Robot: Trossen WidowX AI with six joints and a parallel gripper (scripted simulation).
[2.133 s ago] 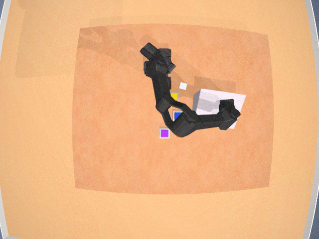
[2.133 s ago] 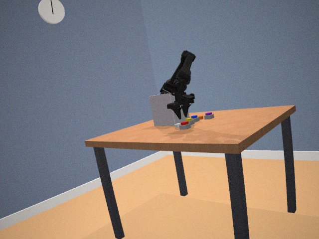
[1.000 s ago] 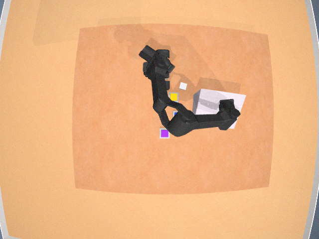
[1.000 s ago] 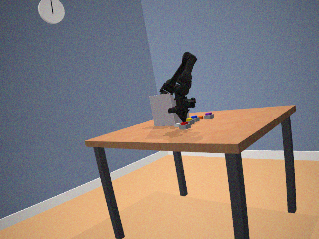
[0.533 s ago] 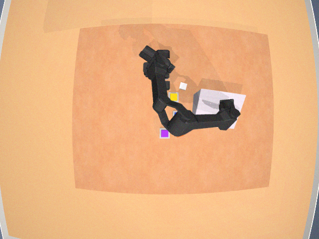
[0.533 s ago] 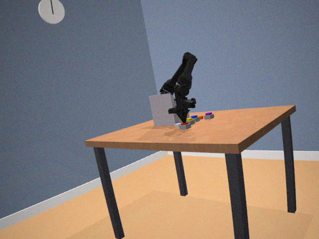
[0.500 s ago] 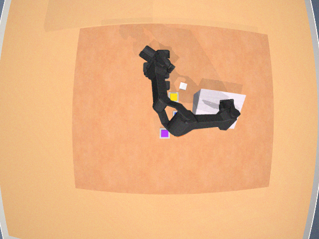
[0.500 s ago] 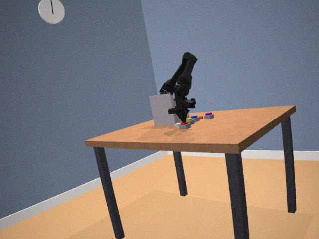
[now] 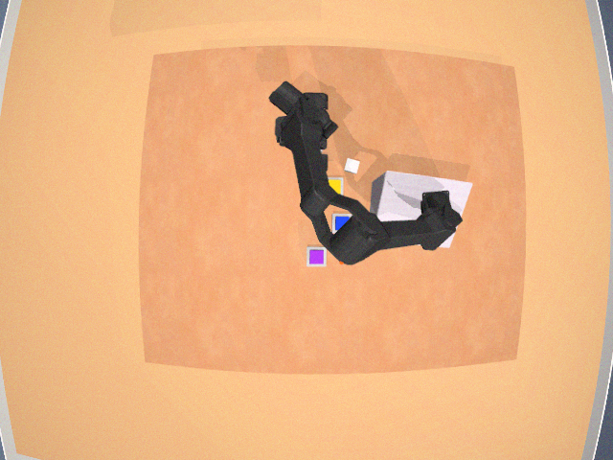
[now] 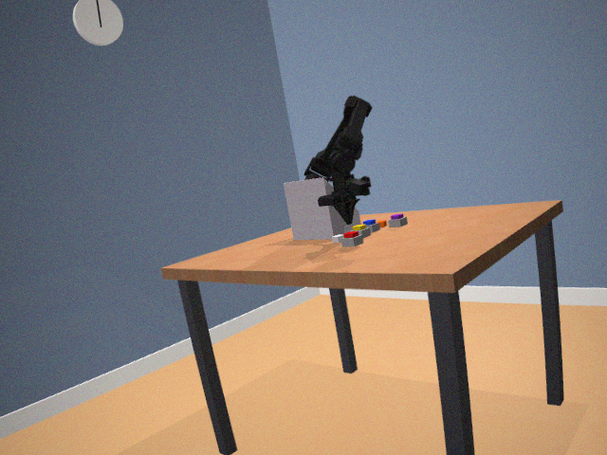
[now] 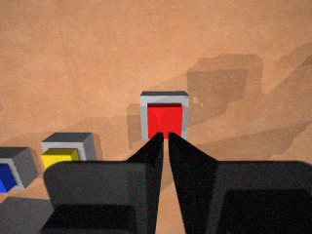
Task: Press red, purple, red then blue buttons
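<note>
My gripper tip is 30 mm above the red button. Also, from my gripper tip: blue button 50 mm behind, 210 mm to the left, 30 mm below; then small white block 90 mm behind, 70 mm to the left, 50 mm below; then yellow button 40 mm behind, 120 mm to the left, 30 mm below.
</note>
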